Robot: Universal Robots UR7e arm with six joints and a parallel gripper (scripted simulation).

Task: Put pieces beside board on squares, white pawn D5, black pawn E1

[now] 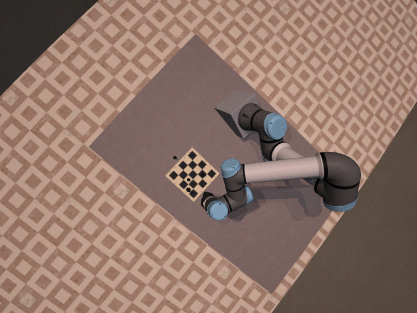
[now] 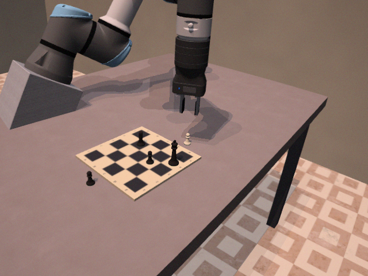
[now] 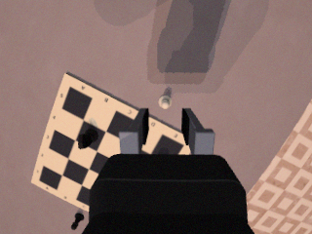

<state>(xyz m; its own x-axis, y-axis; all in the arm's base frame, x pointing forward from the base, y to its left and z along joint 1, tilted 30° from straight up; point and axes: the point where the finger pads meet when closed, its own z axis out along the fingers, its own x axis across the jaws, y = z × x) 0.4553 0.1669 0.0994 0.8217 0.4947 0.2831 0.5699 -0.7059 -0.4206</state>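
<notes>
Right now the white pawn is 10 cm below my hand. From my hand the other things lie so: chessboard (2 cm behind, 14 cm to the right, 11 cm below); black king (5 cm ahead, 9 cm to the right, 7 cm below).
</notes>
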